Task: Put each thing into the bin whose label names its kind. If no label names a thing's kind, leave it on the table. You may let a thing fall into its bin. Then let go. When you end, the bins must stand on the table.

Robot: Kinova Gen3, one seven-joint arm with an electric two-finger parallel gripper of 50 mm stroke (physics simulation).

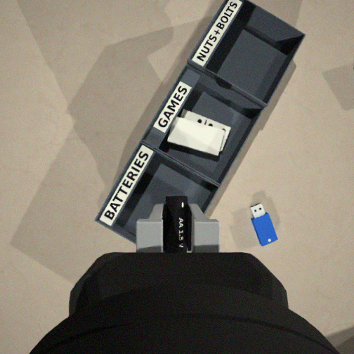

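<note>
My gripper (175, 219) is shut on a black AA battery (176, 222) marked "AA 1.5 V". The battery is held over the lower right part of the batteries bin (165, 177), whose near corner is hidden behind the fingers. The visible floor of that bin is bare. The games bin (200, 167) in the middle holds white game pieces (197, 136), one lying over another that shows black dots. The nuts+bolts bin (245, 62) at the top has a bare floor. A blue USB stick (264, 227) with a white plug end lies on the table, right of the gripper.
The three dark bins are joined in a slanting row from the lower left to the upper right, with white labels along their left side. The beige table (45, 165) surrounds them, with shadows across it. A dark shape shows at the lower right corner.
</note>
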